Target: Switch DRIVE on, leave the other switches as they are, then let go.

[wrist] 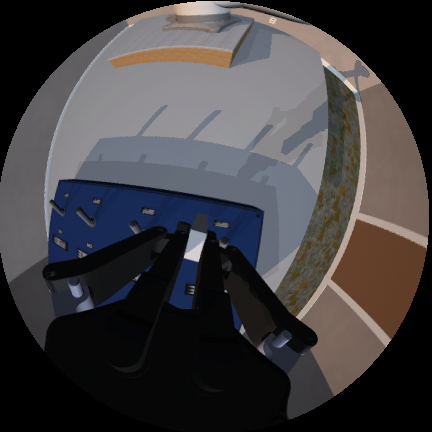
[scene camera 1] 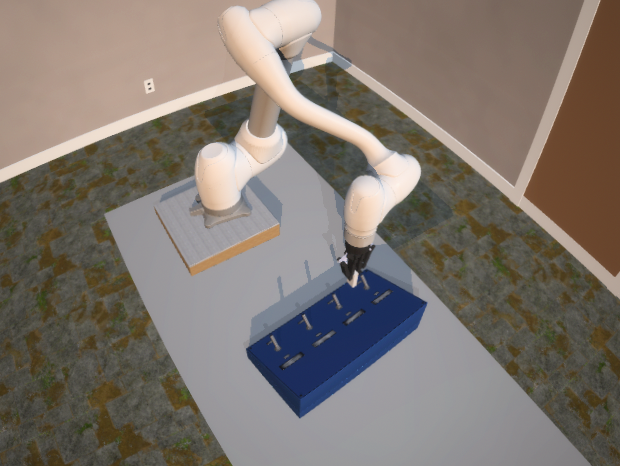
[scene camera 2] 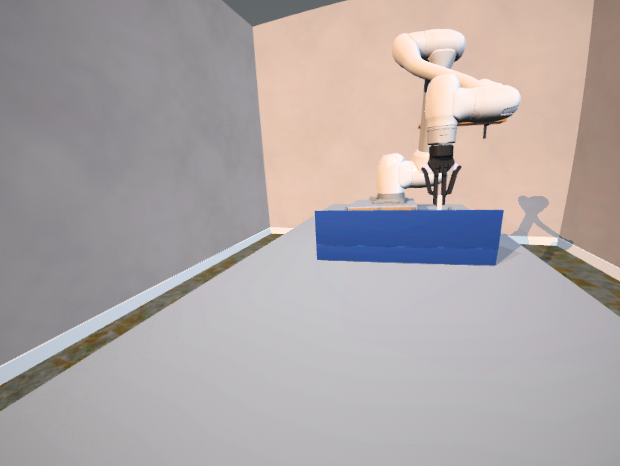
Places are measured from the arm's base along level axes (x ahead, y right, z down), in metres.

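Pixels of known places: gripper, fingertip midpoint: (wrist: pixel 199 223) (scene camera 1: pixel 351 283); arm's base, link origin: (scene camera 1: pixel 222 206) (scene camera 2: pixel 390 201).
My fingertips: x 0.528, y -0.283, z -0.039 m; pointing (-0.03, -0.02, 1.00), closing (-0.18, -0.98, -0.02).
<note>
Ahead of a thing's pixels: the offset from my fingertips to its middle. Level surfaces: height alone.
A blue switch box @(dy +0.111, dx +0.144, dz +0.037 m) (scene camera 1: pixel 345 345) (scene camera 2: pixel 408 230) (wrist: pixel 117 200) stands on the table with a row of metal toggle levers. In scene camera 1 the levers (scene camera 1: pixel 274 343) (scene camera 1: pixel 306 321) (scene camera 1: pixel 335 301) lean alike, towards the arm's base. The end lever @(dy -0.038, dx +0.013, dz -0.012 m) (scene camera 1: pixel 365 282) (wrist: pixel 224 243) is partly hidden by the gripper. The name plates are too small or covered to read, so I cannot tell which is DRIVE. My gripper (scene camera 1: pixel 353 281) (scene camera 2: pixel 439 202) (wrist: pixel 199 223) is shut and empty. Its pale tips are low over the box's arm-side edge, beside the end lever; contact cannot be told.
The grey table @(dz +0.096 m) (scene camera 1: pixel 476 400) (scene camera 2: pixel 300 350) (wrist: pixel 190 92) carries the box. The arm's base stands on a wood-edged block (scene camera 1: pixel 235 250) (wrist: pixel 170 56) behind it. The other levers (wrist: pixel 86 216) (wrist: pixel 135 227) stand left of the fingers in the wrist view.
</note>
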